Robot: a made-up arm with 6 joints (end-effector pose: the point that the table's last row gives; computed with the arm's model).
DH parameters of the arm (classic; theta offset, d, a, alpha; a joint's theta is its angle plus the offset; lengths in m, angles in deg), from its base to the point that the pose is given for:
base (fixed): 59.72 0 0.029 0
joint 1: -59.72 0.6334 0.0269 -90
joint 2: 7.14 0 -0.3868 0
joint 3: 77.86 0.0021 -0.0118 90
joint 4: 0 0.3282 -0.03 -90
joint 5: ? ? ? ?
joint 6: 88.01 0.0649 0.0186 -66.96
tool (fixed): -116.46 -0.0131 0 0
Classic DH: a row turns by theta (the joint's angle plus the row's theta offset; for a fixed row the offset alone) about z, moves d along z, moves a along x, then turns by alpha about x.
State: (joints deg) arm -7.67 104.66 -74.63 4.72 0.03 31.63
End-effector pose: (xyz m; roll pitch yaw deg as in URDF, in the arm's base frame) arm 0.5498 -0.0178 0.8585 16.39 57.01 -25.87
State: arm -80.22 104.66 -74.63 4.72 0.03 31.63
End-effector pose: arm 0.1342 -0.4984 0.8585 16.39 57.01 -98.42
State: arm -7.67 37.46 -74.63 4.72 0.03 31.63
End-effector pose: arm 0.0350 0.0515 1.1901 33.32 -8.73 -17.58
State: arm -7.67 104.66 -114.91 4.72 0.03 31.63
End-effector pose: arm 0.5498 -0.0178 1.1267 28.63 17.79 -17.96
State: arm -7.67 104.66 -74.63 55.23 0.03 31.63
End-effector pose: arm 0.5517 -0.0447 0.8702 98.38 51.18 21.92
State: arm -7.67 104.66 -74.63 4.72 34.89 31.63
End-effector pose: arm 0.5216 -0.0113 0.8366 -79.43 81.55 -116.51
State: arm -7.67 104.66 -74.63 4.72 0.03 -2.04
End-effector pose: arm 0.5442 -0.0205 0.8473 -25.73 42.16 -44.20
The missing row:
joint 5: 0 0.0064 0.0095 90
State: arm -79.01 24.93 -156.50 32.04 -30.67 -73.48
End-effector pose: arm -0.1190 0.6263 1.0810 116.11 -5.73 150.96
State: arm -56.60 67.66 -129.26 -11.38 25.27 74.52
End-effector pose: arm 0.0721 -0.0134 1.3655 57.38 -7.86 -54.72
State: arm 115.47 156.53 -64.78 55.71 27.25 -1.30
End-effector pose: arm -0.2023 0.4103 0.3730 -162.70 38.76 -86.19
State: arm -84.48 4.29 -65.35 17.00 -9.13 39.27
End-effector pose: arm 0.0114 0.2666 1.0856 50.47 -40.29 -85.68
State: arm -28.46 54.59 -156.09 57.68 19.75 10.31
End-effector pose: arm -0.2316 0.1846 1.3281 16.10 -53.60 8.12
